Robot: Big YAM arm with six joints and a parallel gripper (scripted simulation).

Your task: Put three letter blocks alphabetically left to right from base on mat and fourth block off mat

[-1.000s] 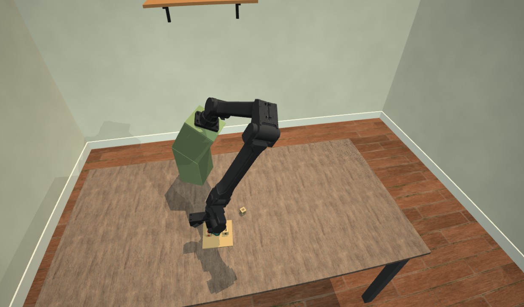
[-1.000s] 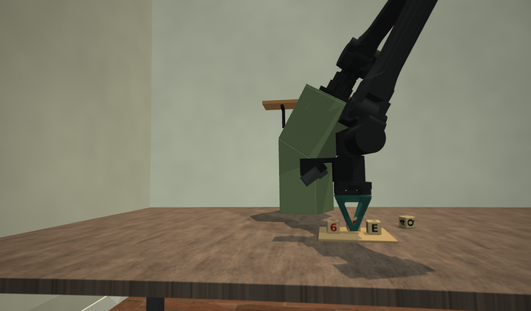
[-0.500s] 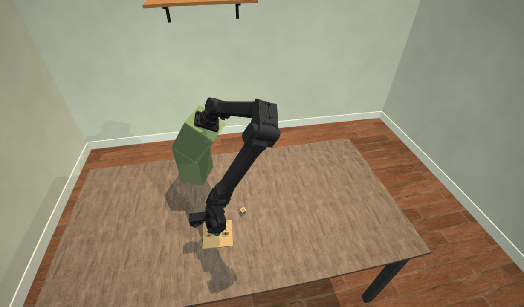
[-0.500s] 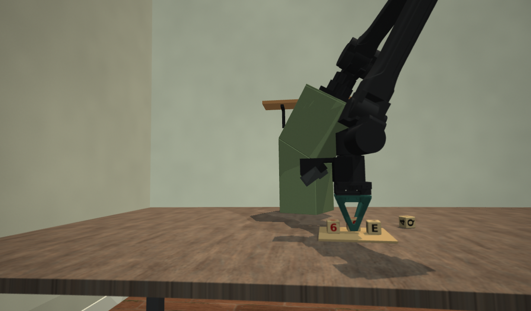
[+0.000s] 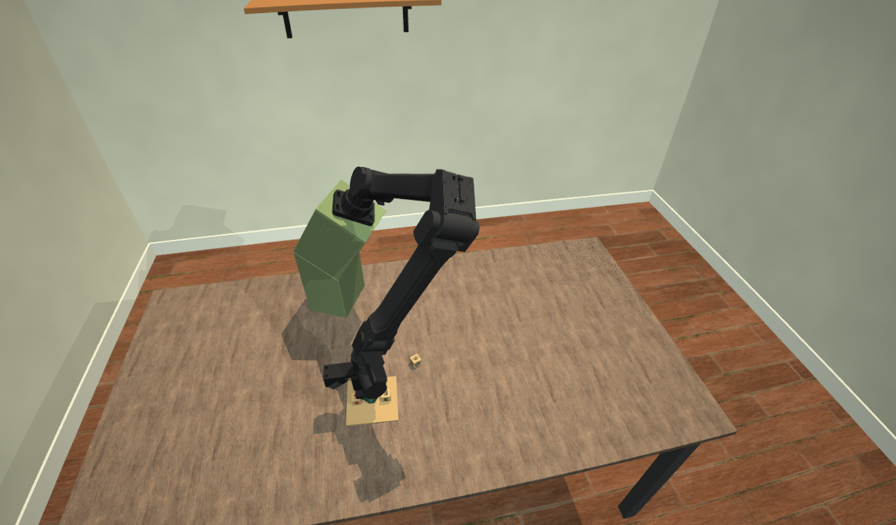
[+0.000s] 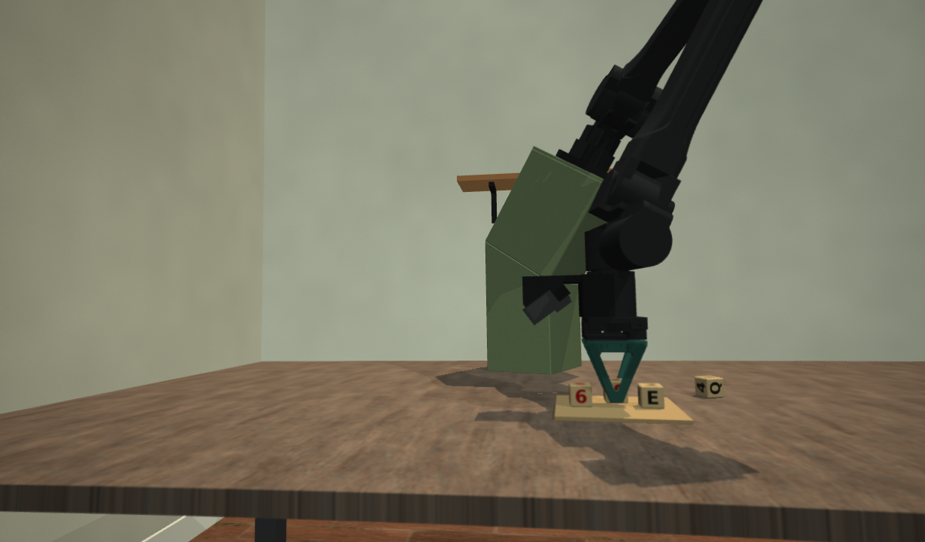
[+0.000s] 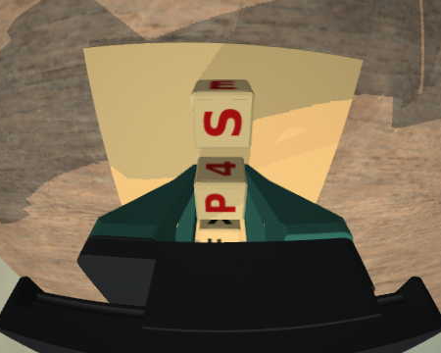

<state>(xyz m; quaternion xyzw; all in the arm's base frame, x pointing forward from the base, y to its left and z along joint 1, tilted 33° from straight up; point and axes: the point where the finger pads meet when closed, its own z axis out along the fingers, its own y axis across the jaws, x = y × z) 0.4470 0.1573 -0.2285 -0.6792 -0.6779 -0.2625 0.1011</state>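
Right now my hand is 20 mm above the tan mat.
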